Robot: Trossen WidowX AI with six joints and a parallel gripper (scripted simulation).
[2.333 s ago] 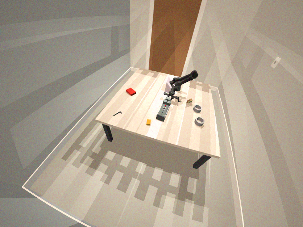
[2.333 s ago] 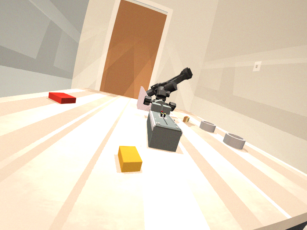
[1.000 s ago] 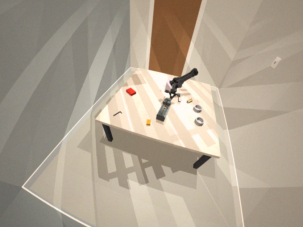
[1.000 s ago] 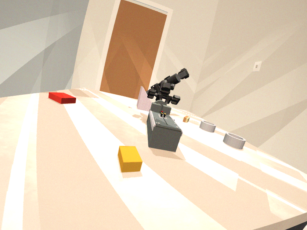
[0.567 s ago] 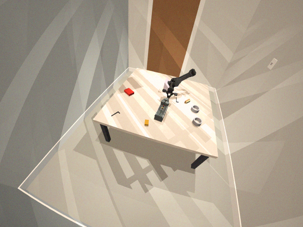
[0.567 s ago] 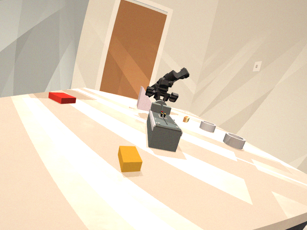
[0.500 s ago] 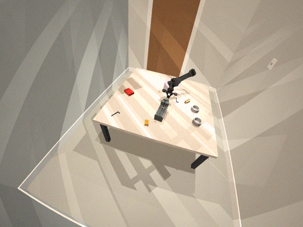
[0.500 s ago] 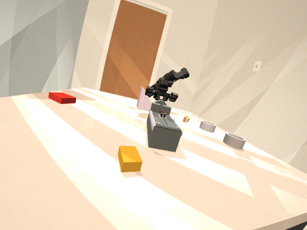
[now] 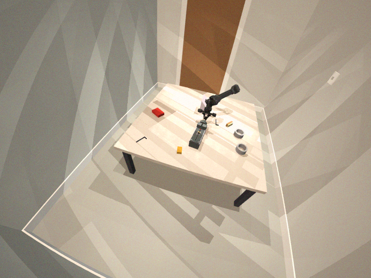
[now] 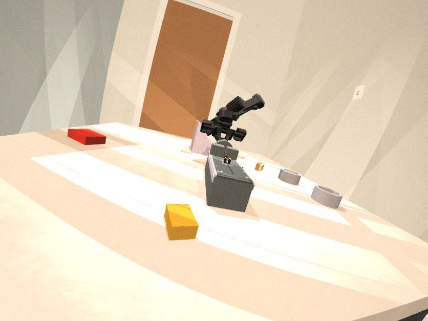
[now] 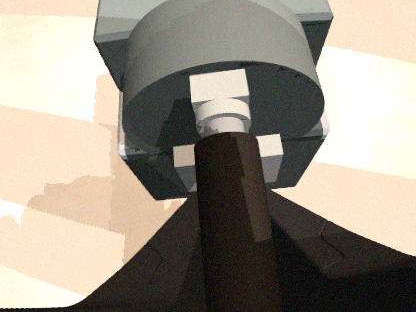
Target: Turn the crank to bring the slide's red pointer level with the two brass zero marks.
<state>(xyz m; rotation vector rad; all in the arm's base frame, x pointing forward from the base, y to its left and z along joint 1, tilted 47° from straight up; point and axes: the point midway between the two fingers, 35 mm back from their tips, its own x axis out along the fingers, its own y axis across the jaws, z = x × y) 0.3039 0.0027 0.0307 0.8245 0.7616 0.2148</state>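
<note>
Right now my gripper tip is 130 mm short of the red pointer, 20 mm to the left of it and 10 mm above it. From my gripper tip the other things lie so: dark brown crank handle 30 mm above, 20 mm behind; yellow block 360 mm ahead, 150 mm to the right, 80 mm below; tan block 280 mm to the left, 150 mm behind, 80 mm below.
</note>
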